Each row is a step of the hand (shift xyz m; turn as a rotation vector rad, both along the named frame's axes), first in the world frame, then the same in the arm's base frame.
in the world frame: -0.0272 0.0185 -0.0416 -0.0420 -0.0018 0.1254
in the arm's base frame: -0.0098 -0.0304 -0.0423 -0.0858 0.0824 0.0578
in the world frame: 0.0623 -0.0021 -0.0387 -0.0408 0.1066 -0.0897
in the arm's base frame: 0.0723 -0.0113 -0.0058 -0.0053 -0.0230 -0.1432
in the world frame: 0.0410 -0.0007 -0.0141 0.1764 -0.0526 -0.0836
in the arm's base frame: 0.0433 0.0017 0.0015 0.1953 -0.0378 0.0359
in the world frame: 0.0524 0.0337 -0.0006 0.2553 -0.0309 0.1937
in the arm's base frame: 0.0485 0.0348 -0.0179 0.1646 0.2128 0.1768
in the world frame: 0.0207 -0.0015 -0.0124 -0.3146 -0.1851 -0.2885
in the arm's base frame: 0.0238 -0.0038 -0.0010 -0.1822 -0.4242 -0.0577
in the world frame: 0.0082 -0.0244 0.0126 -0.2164 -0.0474 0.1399
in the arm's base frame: 0.0031 -0.0012 0.0285 -0.2526 0.0132 0.0684
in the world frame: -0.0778 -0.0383 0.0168 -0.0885 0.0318 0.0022
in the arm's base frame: -0.0781 -0.0328 0.0250 -0.0832 -0.0087 -0.0430
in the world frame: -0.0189 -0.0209 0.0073 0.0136 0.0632 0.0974
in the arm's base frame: -0.0201 -0.0119 0.0174 -0.0244 0.1143 0.0004
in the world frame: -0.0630 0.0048 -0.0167 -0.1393 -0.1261 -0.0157
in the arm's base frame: -0.0522 -0.0301 -0.0252 -0.1222 -0.1259 0.0691
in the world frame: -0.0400 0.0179 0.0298 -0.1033 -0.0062 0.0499
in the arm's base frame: -0.0484 0.0202 -0.0075 -0.1144 0.0024 0.0103
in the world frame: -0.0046 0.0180 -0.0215 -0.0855 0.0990 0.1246
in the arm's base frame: 0.0036 -0.0081 -0.0270 -0.1268 0.1238 -0.0352
